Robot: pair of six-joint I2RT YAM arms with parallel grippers.
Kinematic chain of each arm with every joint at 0, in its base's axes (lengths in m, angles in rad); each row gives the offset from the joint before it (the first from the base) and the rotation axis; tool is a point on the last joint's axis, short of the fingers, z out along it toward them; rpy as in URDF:
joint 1: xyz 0 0 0.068 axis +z
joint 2: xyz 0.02 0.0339 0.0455 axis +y
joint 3: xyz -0.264 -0.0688 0 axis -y
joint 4: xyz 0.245 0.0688 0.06 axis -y
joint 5: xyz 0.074 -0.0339 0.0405 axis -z
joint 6: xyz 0.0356 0 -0.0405 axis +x
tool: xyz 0 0 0 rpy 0 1.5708 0
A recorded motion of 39 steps. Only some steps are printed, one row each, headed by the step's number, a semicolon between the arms.
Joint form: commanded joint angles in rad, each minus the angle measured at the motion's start. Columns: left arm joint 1, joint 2, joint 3, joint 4, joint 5, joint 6; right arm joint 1, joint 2, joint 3, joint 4, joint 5, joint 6.
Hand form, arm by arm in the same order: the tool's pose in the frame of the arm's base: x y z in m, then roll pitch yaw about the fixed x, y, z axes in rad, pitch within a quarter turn. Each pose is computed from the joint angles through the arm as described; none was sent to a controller.
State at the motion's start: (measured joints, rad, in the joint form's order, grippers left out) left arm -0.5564 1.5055 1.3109 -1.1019 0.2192 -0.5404; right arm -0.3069 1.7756 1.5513 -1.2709 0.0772 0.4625
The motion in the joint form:
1: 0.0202 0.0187 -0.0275 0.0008 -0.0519 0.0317; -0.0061 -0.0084 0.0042 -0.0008 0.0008 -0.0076
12: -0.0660 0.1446 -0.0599 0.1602 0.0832 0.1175; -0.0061 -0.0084 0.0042 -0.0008 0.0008 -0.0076
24: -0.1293 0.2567 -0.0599 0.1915 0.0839 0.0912; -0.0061 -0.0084 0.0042 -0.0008 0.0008 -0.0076
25: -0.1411 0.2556 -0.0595 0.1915 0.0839 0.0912; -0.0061 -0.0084 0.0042 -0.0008 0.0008 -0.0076
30: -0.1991 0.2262 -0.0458 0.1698 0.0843 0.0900; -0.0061 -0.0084 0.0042 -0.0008 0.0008 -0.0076
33: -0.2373 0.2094 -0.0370 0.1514 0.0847 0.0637; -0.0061 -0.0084 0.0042 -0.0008 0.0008 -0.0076
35: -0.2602 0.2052 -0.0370 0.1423 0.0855 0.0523; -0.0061 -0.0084 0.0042 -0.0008 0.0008 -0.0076
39: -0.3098 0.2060 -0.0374 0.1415 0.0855 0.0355; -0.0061 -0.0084 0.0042 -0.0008 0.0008 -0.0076
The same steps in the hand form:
1: 0.2417 -0.1505 0.2708 -2.8848 0.1195 3.1103; 0.3162 -0.1052 0.2705 -3.1100 0.1127 2.3721
12: 0.2494 -0.1920 0.2316 -2.7740 0.0890 2.9235; 0.3162 -0.1052 0.2705 -3.1100 0.1127 2.3721
24: 0.2481 -0.2167 0.1984 -2.8048 0.0057 2.8832; 0.3162 -0.1052 0.2705 -3.1100 0.1127 2.3721
25: 0.2456 -0.2196 0.1988 -2.8042 0.0071 2.8714; 0.3162 -0.1052 0.2705 -3.1100 0.1127 2.3721
30: 0.2304 -0.2317 0.2111 -2.7949 0.0260 2.8147; 0.3162 -0.1052 0.2705 -3.1100 0.1127 2.3721
33: 0.2198 -0.2387 0.2182 -2.7909 0.0233 2.8012; 0.3162 -0.1052 0.2705 -3.1100 0.1127 2.3721
35: 0.2133 -0.2427 0.2193 -2.7922 0.0147 2.7888; 0.3162 -0.1052 0.2705 -3.1100 0.1127 2.3721
39: 0.2010 -0.2529 0.2190 -2.7929 0.0072 2.7550; 0.3162 -0.1052 0.2705 -3.1100 0.1127 2.3721

